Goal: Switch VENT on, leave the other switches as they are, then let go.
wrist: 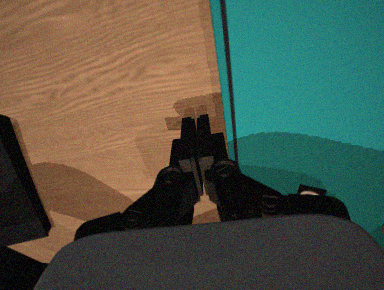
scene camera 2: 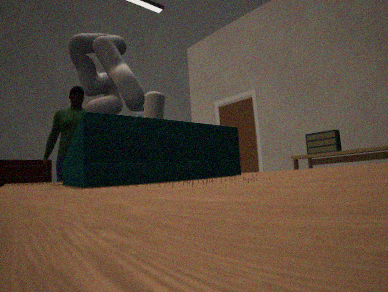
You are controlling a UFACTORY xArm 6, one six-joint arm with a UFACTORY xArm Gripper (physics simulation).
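A teal box (scene camera 2: pixel 160 152) (wrist: pixel 310 75) stands on the wooden table; in the wrist view its top fills the right side, with a thin dark line along its left edge. A small dark piece with a pale mark (wrist: pixel 312 191) shows on it, partly hidden behind the gripper's right side. No VENT label or switch can be read in these frames. My gripper (wrist: pixel 199 134) is shut and empty, its fingertips pointing over the wood just left of the box's edge. In the scene view the gripper is hidden behind the box.
The wooden table (scene camera 2: pixel 200 235) (wrist: pixel 100 65) lies around the box. A dark box-like object (wrist: pixel 20 185) stands at the left of the wrist view. A person in green (scene camera 2: pixel 66 125) stands behind the teal box. A side table (scene camera 2: pixel 350 154) with a small drawer unit (scene camera 2: pixel 323 142) is farther back.
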